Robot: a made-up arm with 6 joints. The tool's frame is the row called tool.
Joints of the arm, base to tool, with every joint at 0 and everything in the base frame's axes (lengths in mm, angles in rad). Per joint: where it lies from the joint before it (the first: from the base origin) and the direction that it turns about. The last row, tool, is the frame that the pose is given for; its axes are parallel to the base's.
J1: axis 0 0 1 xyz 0.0 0.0 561.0
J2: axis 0 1 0 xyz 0.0 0.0 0.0
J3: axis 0 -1 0 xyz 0.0 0.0 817.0
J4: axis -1 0 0 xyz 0.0 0.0 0.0
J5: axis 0 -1 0 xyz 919.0 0.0 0.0
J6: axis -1 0 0 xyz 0.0 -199.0 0.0
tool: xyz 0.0 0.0 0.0
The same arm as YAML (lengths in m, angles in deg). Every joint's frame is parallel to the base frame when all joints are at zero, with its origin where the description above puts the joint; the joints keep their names.
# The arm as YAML. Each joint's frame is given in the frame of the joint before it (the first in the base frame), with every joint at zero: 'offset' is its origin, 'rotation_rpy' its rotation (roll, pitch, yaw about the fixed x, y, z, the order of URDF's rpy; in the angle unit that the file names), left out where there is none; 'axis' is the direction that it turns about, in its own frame. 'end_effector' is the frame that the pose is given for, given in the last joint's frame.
length_unit: m
angle_unit: deg
chain:
  - id: J1
    offset: [0.0, 0.0, 0.561]
    axis: [0.0, 0.0, 1.0]
  - id: J2
    offset: [0.0, 0.0, 0.0]
    axis: [0.0, 1.0, 0.0]
  - id: J3
    offset: [0.0, 0.0, 0.817]
    axis: [0.0, -1.0, 0.0]
  - id: J4
    offset: [0.0, 0.0, 0.0]
    axis: [-1.0, 0.0, 0.0]
  - id: J5
    offset: [0.919, 0.0, 0.0]
    axis: [0.0, -1.0, 0.0]
  - id: J6
    offset: [0.0, -0.199, 0.0]
    axis: [-1.0, 0.0, 0.0]
end_effector:
  offset: [0.0, 0.0, 0.0]

